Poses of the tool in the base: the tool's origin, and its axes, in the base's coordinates. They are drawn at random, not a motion.
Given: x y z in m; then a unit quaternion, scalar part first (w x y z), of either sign.
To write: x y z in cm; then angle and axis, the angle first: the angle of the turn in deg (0 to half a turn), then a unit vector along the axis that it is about. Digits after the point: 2 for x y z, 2 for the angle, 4 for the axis.
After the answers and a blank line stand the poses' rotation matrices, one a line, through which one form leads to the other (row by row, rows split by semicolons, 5 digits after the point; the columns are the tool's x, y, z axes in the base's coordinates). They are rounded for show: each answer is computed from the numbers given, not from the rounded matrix.
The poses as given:
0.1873 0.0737 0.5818 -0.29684 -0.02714 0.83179 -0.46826
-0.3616 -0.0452 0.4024 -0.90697 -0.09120 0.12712 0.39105
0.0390 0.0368 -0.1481 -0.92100 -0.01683 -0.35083 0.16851
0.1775 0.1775 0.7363 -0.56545 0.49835 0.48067 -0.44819
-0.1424 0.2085 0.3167 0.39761 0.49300 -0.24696 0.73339
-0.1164 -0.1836 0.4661 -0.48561 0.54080 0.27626 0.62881
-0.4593 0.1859 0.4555 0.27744 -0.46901 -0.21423 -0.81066
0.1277 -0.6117 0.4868 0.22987 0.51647 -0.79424 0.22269
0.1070 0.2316 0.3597 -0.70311 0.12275 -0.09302 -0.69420
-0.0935 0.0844 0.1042 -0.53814 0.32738 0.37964 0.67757
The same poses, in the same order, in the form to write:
18.73 7.37 58.18 145.46 0.0284 -0.8711 0.4904
-36.16 -4.52 40.24 49.82 0.2165 -0.3018 -0.9285
3.90 3.68 -14.81 45.85 0.0432 0.9006 -0.4326
17.75 17.75 73.63 111.13 -0.6042 -0.5828 0.5434
-14.24 20.85 31.67 133.14 0.5373 -0.2692 0.7993
-11.64 -18.36 46.61 121.90 -0.6186 -0.3160 -0.7193
-45.93 18.59 45.55 147.79 -0.4882 -0.2230 -0.8438
12.77 -61.17 48.68 153.42 0.5307 -0.8161 0.2288
10.70 23.16 35.97 90.65 -0.1726 0.1308 0.9763
-9.35 8.44 10.42 114.89 -0.3884 -0.4504 -0.8039

-0.82230 -0.32315 -0.46840; 0.23285 0.55999 -0.79511; 0.51924 -0.76288 -0.38523
0.66184 0.68616 -0.30192; -0.73253 0.67752 -0.06601; 0.15926 0.26485 0.95105
0.69705 0.32220 0.64056; -0.29859 0.94264 -0.14924; -0.65190 -0.08724 0.75327
0.13617 -0.02777 -0.99030; 0.98594 0.10155 0.13272; 0.09688 -0.99444 0.04121
-0.19771 -0.82671 0.52674; 0.33971 -0.56183 -0.75428; 0.91952 0.02981 0.39192
0.05656 0.90951 0.41181; -0.31191 -0.37573 0.87266; 0.94843 -0.17781 0.26243
-0.40612 0.65077 0.64154; -0.24887 -0.75427 0.60758; 0.87928 0.08709 0.46827
-0.36083 -0.92279 -0.13512; -0.71803 0.36733 -0.59119; 0.59518 -0.11630 -0.79514
0.01886 -0.99904 -0.03962; 0.95336 0.00604 0.30176; -0.30123 -0.04346 0.95256
-0.20646 0.97783 0.03505; -0.48068 -0.13256 0.86682; 0.85224 0.16211 0.49739

